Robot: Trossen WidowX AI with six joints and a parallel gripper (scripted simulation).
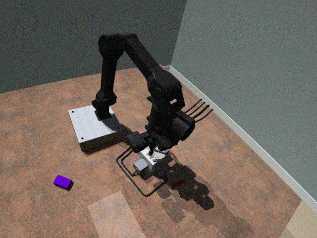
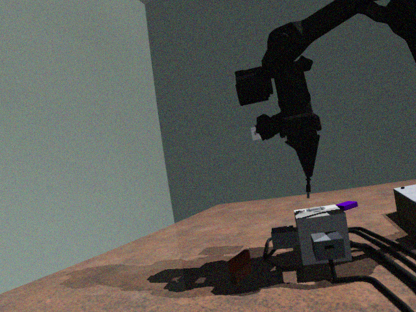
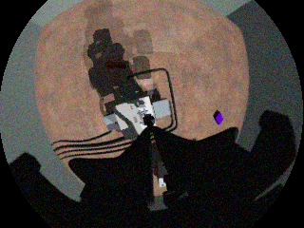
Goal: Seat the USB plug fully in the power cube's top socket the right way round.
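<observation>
Right now the dark USB plug is 20 mm below my gripper tip. The rest, counted from my gripper tip: orange block: 130 mm ahead, 70 mm to the left, 130 mm below; purple block: 80 mm behind, 320 mm to the right, 130 mm below.
</observation>
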